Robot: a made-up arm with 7 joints. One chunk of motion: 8 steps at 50 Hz.
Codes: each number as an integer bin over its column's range. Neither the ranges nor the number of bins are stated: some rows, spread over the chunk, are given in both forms.
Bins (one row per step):
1: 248 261 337 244 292 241
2: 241 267 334 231 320 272
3: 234 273 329 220 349 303
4: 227 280 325 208 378 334
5: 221 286 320 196 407 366
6: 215 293 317 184 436 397
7: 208 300 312 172 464 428
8: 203 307 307 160 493 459
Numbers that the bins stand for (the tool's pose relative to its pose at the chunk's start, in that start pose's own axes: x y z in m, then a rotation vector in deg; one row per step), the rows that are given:
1: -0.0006 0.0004 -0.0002 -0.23 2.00 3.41
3: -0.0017 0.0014 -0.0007 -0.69 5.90 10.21
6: -0.0032 0.0029 -0.0014 -1.40 11.86 20.51
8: -0.0041 0.0040 -0.0020 -1.87 15.77 27.30
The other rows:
2: -0.0011 0.0009 -0.0004 -0.48 3.92 6.81
4: -0.0022 0.0019 -0.0009 -0.93 7.89 13.60
5: -0.0027 0.0024 -0.0012 -1.16 9.88 17.11
7: -0.0037 0.0035 -0.0017 -1.63 13.78 23.90

